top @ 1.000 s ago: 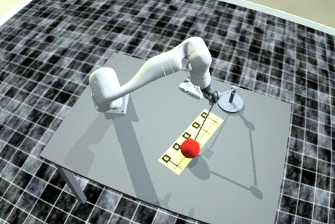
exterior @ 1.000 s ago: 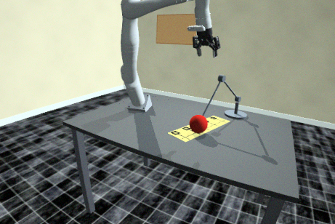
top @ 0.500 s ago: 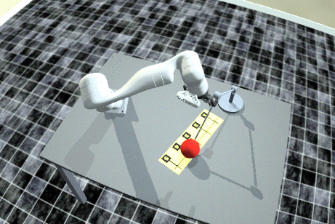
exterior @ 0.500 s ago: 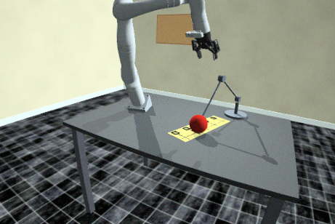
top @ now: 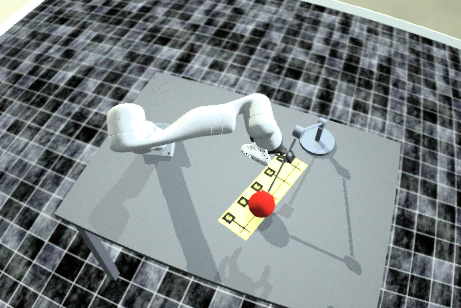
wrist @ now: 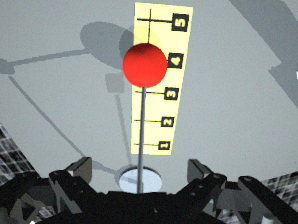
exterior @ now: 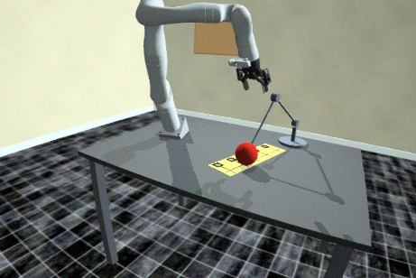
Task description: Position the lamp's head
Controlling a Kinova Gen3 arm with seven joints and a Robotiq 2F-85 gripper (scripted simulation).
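Now: hand 30 mm past the yellow numbered strip, 60 mm to the right of it and 330 mm above it. Also, from my hand: round grey base (90 mm ahead, 410 mm to the left, 300 mm below).
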